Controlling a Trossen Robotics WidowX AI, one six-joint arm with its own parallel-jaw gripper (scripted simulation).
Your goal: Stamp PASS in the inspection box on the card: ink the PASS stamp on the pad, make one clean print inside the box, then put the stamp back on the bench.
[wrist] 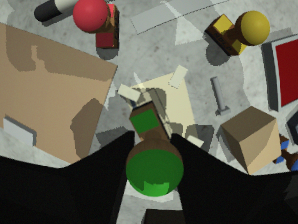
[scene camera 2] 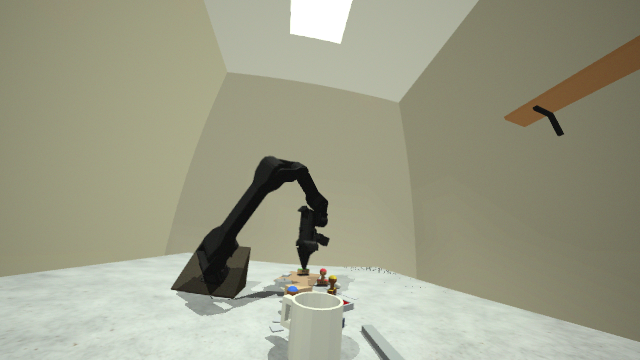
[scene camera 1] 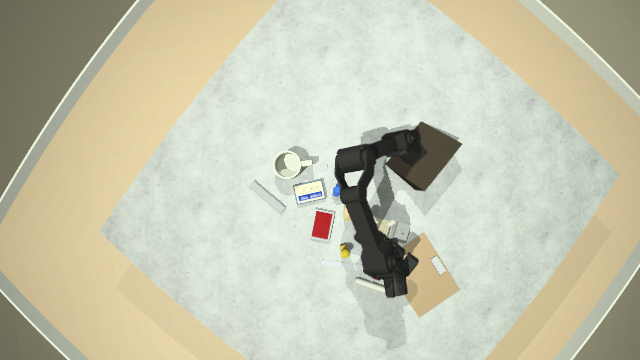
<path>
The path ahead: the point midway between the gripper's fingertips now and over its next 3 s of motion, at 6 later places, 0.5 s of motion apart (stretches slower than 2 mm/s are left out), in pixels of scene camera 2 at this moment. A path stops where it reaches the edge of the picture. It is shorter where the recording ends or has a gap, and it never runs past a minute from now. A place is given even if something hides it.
The gripper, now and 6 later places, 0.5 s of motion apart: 303, 268; 303, 271; 303, 274; 302, 277; 302, 279; 302, 281; 302, 282
</path>
